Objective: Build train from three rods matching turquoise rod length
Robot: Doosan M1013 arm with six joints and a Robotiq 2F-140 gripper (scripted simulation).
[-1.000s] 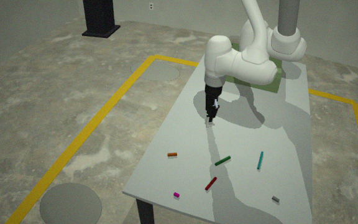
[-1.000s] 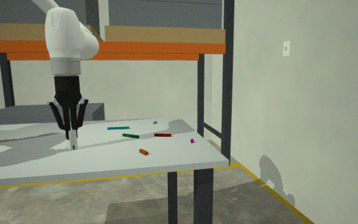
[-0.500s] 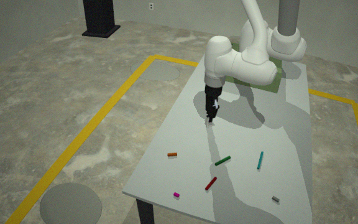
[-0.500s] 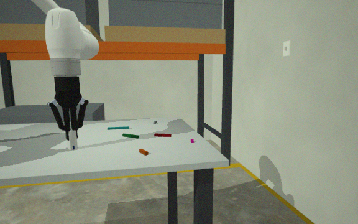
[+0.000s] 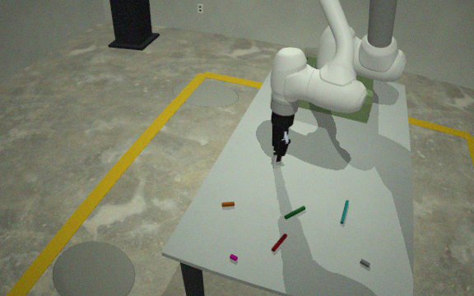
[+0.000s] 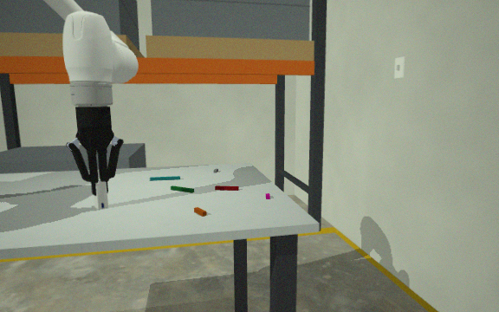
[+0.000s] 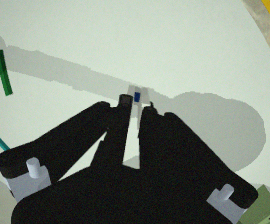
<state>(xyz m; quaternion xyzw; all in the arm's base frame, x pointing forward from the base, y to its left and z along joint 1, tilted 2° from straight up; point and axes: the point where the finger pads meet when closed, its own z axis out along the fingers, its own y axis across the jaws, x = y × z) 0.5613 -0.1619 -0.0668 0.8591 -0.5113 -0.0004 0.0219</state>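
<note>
Now: hand 3 cm above the blue rod. Also, from my hand: orange rod: 23 cm ahead, 12 cm to the right, 3 cm below; green rod: 21 cm ahead, 10 cm to the left, 3 cm below; turquoise rod: 16 cm ahead, 26 cm to the left, 3 cm below.
</note>
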